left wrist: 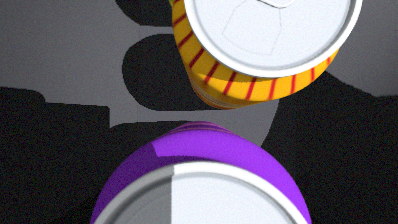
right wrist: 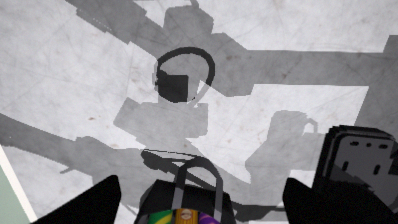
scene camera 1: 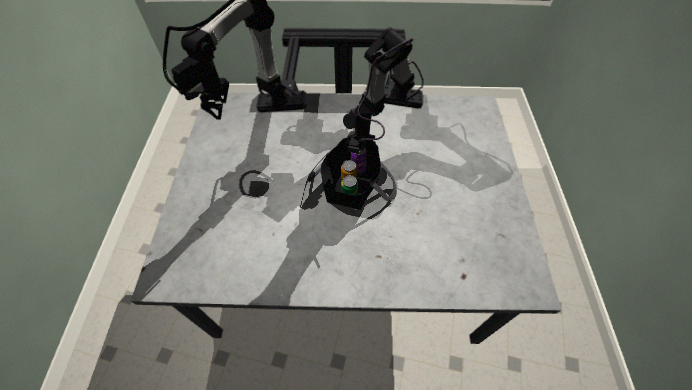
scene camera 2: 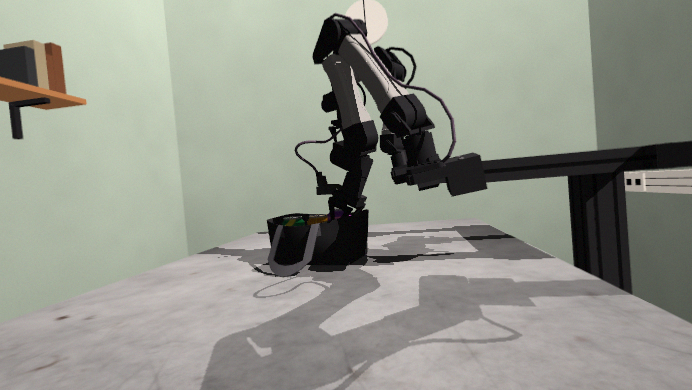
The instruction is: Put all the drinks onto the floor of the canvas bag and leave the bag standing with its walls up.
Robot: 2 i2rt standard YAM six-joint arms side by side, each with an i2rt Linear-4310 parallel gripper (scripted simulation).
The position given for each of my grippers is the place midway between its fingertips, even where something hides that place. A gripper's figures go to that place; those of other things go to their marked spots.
Labels:
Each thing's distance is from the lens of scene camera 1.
my right gripper (scene camera 1: 221,111): 1.35 m
black canvas bag (scene camera 1: 330,166): 1.52 m

